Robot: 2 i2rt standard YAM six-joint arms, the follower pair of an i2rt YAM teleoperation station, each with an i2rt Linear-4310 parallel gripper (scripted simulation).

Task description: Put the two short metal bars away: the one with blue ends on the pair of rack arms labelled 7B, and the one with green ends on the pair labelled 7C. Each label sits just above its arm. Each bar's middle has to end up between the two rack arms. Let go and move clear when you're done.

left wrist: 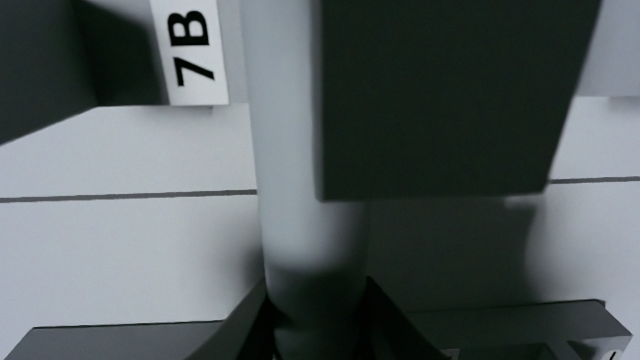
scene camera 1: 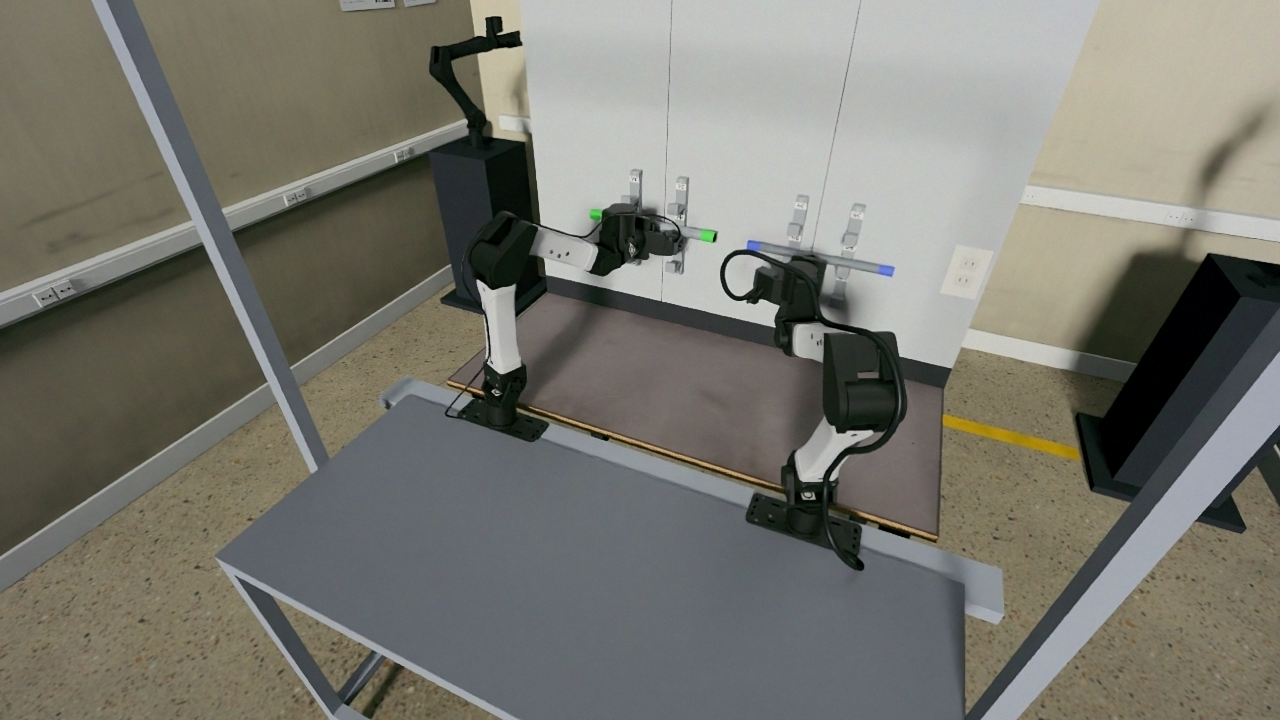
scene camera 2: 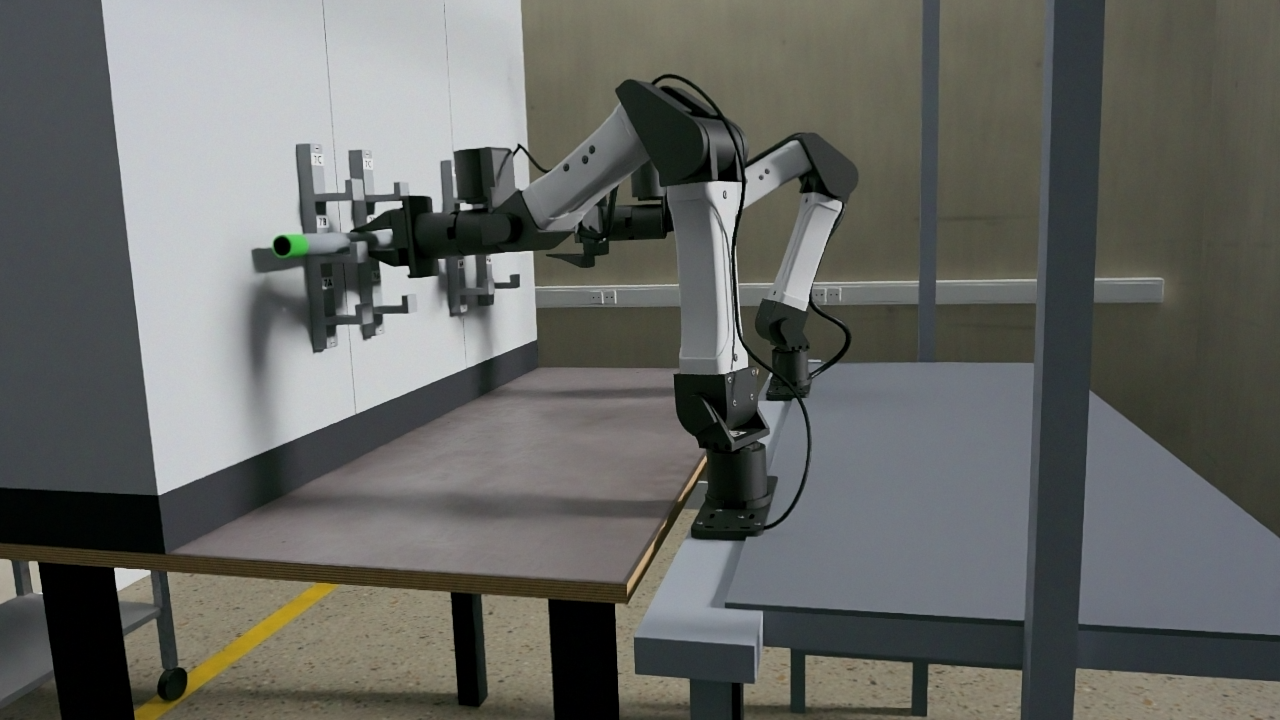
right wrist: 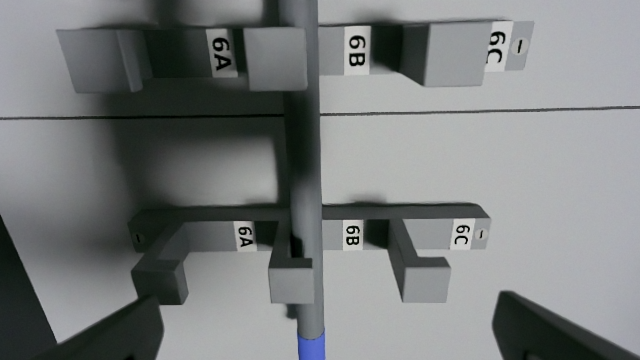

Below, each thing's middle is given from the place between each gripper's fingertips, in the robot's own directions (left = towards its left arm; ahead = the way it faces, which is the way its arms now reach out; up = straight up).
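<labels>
You'd find my right gripper 16 cm short of the wall socket plate [scene camera 1: 984,256] and 30 cm to the left of it. There's also the green-ended bar [scene camera 2: 287,245], and that's 11 cm ahead of my right hand, 41 cm to the left of it and 1 cm below it.
That green-ended bar is right at my left hand. The wall socket plate, counted from my left hand, is 710 mm to the right, 50 mm ahead and 10 mm above.
</labels>
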